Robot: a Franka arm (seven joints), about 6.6 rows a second.
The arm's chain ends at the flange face. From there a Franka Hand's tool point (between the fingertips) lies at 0.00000 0.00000 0.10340 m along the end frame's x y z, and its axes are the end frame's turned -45 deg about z.
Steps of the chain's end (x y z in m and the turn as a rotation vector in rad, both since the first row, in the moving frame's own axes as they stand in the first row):
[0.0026 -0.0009 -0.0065 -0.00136 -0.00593 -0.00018]
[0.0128 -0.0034 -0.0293 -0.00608 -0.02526 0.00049]
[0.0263 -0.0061 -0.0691 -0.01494 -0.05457 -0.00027]
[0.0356 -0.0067 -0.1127 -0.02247 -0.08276 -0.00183]
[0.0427 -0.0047 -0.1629 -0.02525 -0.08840 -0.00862]
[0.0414 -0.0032 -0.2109 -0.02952 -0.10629 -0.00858]
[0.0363 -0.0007 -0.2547 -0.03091 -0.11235 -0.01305]
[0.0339 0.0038 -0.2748 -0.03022 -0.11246 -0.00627]
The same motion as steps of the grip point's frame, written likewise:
[0.0019 0.0009 -0.0065 0.00323 -0.00515 -0.00018]
[0.0092 0.0052 -0.0293 0.01356 -0.02216 0.00049]
[0.0178 0.0114 -0.0693 0.02802 -0.04915 -0.00027]
[0.0222 0.0160 -0.1131 0.04263 -0.07441 -0.00183]
[0.0252 0.0223 -0.1633 0.04465 -0.08036 -0.00862]
[0.0216 0.0215 -0.2115 0.05428 -0.09603 -0.00858]
[0.0157 0.0193 -0.2554 0.05759 -0.10130 -0.01305]
[0.0109 0.0207 -0.2755 0.05815 -0.10089 -0.00627]

